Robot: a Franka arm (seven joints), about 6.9 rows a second.
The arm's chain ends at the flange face. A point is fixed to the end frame.
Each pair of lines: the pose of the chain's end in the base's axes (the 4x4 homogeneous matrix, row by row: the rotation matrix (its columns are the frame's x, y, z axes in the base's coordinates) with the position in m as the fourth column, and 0 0 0 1 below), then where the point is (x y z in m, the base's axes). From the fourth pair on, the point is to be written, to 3 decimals.
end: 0.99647 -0.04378 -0.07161 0.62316; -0.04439 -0.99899 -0.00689 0.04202; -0.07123 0.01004 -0.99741 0.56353; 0 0 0 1
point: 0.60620 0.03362 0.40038
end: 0.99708 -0.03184 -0.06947 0.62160; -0.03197 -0.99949 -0.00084 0.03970; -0.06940 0.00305 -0.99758 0.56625; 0 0 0 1
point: 0.60508 0.03222 0.40301
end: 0.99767 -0.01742 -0.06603 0.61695; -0.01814 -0.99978 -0.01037 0.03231; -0.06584 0.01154 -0.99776 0.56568; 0 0 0 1
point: 0.60110 0.02320 0.40246
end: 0.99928 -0.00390 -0.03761 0.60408; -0.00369 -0.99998 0.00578 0.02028; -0.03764 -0.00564 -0.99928 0.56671; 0 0 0 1
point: 0.593 0.014 0.403
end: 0.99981 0.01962 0.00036 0.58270; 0.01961 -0.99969 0.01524 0.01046; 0.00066 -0.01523 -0.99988 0.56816; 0 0 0 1
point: 0.578 0.005 0.404
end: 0.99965 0.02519 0.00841 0.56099; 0.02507 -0.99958 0.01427 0.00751; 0.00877 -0.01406 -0.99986 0.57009; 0 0 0 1
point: 0.558 0.002 0.406
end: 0.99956 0.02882 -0.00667 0.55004; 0.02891 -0.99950 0.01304 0.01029; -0.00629 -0.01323 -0.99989 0.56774; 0 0 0 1
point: 0.544 0.005 0.404
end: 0.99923 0.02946 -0.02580 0.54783; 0.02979 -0.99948 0.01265 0.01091; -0.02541 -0.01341 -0.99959 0.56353; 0 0 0 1
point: 0.539 0.005 0.400
